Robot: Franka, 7 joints.
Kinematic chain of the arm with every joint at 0, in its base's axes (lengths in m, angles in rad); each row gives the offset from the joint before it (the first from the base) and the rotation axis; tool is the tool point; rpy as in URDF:
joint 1: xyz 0 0 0.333 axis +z
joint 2: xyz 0 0 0 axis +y
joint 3: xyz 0 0 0.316 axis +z
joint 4: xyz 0.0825 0 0 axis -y
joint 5: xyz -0.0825 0 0.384 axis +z
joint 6: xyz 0 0 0 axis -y
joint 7: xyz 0.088 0 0 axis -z
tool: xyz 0 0 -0.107 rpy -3.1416 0 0
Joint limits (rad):
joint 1: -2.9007..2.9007
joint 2: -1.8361..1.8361
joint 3: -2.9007..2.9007
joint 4: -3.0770..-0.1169
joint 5: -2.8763..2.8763
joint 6: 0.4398..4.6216
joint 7: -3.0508..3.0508
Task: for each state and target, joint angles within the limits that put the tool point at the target. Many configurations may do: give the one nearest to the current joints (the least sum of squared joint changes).
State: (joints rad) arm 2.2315 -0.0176 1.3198 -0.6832 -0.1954 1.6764 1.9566
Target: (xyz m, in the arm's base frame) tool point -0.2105 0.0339 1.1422
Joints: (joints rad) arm 2.0749 0.0684 1.2220 -0.2507 -0.2399 2.0204 1.9566
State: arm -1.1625 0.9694 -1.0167 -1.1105 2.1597 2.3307 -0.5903
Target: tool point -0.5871 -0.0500 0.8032
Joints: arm -1.6853 0.4382 -1.7118 -1.4059 2.1606 2.5550 -0.5903
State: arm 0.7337 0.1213 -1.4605 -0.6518 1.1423 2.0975 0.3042
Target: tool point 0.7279 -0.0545 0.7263
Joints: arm 0.4758 0.7781 -1.2468 -0.8208 1.1592 2.1596 0.3042
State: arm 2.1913 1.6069 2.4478 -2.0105 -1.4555 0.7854 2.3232
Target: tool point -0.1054 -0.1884 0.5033
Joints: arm 2.4490 1.4446 2.7189 -2.7370 -1.0902 0.7867 2.3232
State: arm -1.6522 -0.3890 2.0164 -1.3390 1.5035 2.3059 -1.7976
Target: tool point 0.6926 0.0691 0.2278
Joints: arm -2.2387 -1.0103 2.1421 -1.6542 1.4981 2.3068 -1.7976
